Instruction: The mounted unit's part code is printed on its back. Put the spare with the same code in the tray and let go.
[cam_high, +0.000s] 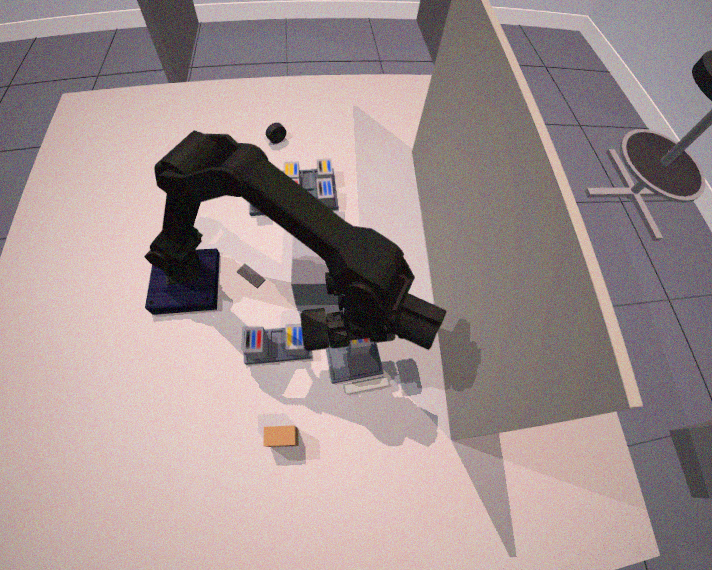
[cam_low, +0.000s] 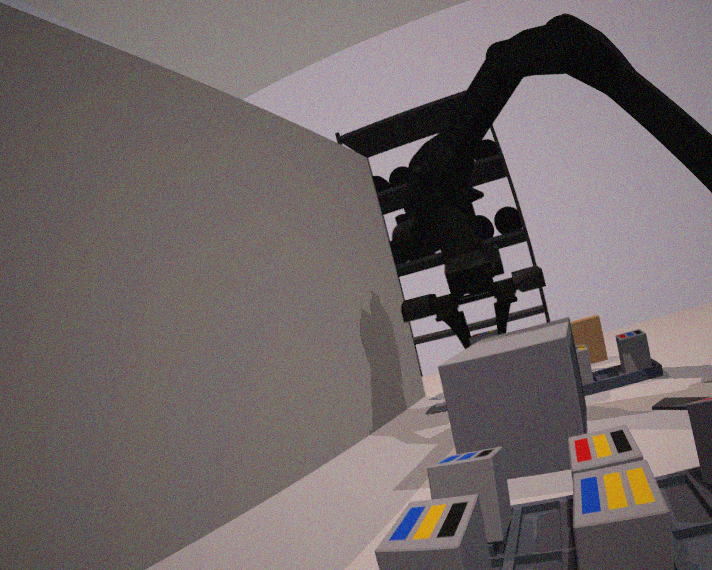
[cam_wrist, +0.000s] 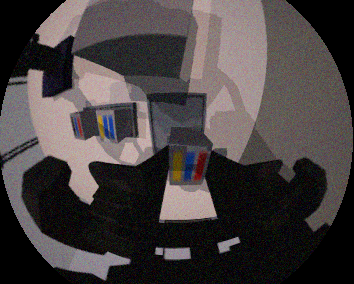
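Now: the grey tray 6 cm below my gripper tip, 1 cm to the left of it and 1 cm behind it. Round my gripper tip: brown block: 16 cm behind, 13 cm to the right, 3 cm below; then rack: 14 cm behind, 6 cm below, 4 cm to the left; then grey spare: 2 cm above.
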